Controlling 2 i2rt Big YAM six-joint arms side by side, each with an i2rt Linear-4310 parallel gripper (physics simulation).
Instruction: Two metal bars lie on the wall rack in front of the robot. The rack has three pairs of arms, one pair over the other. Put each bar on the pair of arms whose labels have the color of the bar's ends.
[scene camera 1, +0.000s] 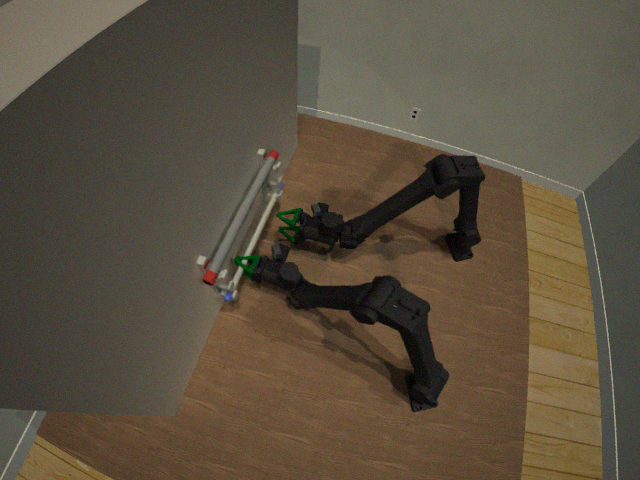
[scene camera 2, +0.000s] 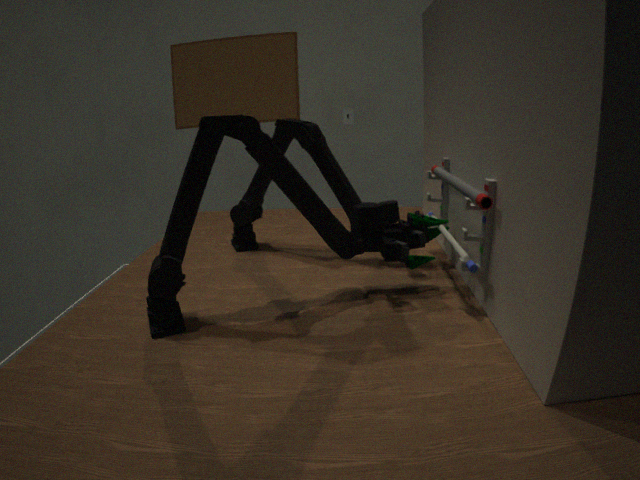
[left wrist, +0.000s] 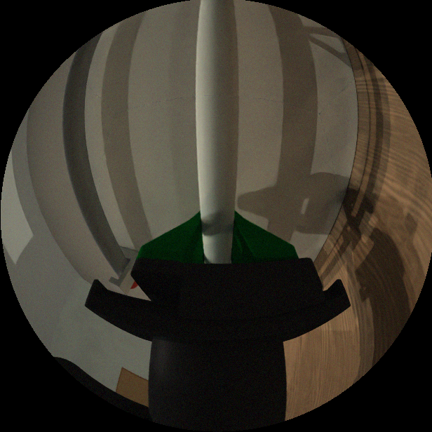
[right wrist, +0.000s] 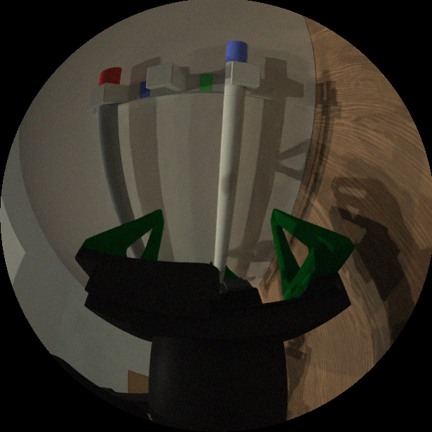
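Note:
My left gripper (scene camera 1: 235, 259), my right gripper (scene camera 1: 277, 221), a red-ended bar (scene camera 1: 224, 248). My right gripper again (scene camera 2: 436, 240). A grey wall (left wrist: 297, 105), plus my left gripper (left wrist: 217, 214). A blue-ended bar (right wrist: 234, 96), the red-ended bar (right wrist: 107, 114), my right gripper (right wrist: 216, 215).

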